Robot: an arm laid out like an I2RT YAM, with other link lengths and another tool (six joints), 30 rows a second.
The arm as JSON. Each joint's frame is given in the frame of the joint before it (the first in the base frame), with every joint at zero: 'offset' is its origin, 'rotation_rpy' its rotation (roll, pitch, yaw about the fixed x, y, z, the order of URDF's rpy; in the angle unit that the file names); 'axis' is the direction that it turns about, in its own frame. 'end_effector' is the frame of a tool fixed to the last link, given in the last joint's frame.
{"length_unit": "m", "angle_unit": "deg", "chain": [
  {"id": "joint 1", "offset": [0.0, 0.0, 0.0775], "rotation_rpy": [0.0, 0.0, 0.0], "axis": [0.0, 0.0, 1.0]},
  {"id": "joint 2", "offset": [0.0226, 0.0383, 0.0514], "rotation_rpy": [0.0, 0.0, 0.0], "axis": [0.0, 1.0, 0.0]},
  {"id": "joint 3", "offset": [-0.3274, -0.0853, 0.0], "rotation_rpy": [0.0, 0.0, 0.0], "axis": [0.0, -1.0, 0.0]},
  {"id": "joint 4", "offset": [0.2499, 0.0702, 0.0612], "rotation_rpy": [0.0, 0.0, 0.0], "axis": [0.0, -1.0, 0.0]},
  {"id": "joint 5", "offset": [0.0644, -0.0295, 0.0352], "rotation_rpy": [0.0, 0.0, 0.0], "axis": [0.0, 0.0, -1.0]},
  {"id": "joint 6", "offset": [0.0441, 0.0, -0.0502], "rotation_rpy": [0.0, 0.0, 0.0], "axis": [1.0, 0.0, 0.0]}
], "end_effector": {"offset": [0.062, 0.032, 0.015], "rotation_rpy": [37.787, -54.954, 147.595]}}
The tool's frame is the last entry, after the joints.
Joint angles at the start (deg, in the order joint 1, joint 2, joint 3, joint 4, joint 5, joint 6): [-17.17, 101.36, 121.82, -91.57, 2.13, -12.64]
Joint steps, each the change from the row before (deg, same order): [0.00, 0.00, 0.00, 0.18, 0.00, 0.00]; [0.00, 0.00, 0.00, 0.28, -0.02, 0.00]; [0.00, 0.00, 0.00, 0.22, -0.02, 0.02]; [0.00, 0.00, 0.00, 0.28, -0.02, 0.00]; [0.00, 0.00, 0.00, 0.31, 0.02, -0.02]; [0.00, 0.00, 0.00, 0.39, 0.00, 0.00]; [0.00, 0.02, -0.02, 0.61, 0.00, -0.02]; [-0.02, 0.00, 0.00, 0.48, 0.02, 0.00]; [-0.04, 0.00, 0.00, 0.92, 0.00, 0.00]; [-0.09, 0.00, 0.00, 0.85, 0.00, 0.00]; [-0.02, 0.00, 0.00, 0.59, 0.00, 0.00]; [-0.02, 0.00, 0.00, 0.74, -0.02, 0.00]
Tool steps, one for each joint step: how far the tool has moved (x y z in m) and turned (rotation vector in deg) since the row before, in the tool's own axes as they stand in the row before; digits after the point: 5 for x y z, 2 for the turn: [0.00038, 0.00030, 0.00024, -0.09, 0.15, -0.04]; [0.00062, 0.00043, 0.00037, -0.12, 0.24, -0.06]; [0.00050, 0.00034, 0.00029, -0.10, 0.19, -0.03]; [0.00062, 0.00043, 0.00037, -0.12, 0.25, -0.06]; [0.00063, 0.00053, 0.00041, -0.16, 0.25, -0.10]; [0.00083, 0.00064, 0.00051, -0.19, 0.33, -0.09]; [0.00120, 0.00099, 0.00101, -0.27, 0.48, -0.15]; [0.00095, 0.00093, 0.00061, -0.27, 0.39, -0.11]; [0.00186, 0.00173, 0.00116, -0.49, 0.76, -0.19]; [0.00156, 0.00189, 0.00101, -0.49, 0.69, -0.14]; [0.00120, 0.00108, 0.00075, -0.31, 0.49, -0.12]; [0.00155, 0.00129, 0.00095, -0.37, 0.62, -0.15]
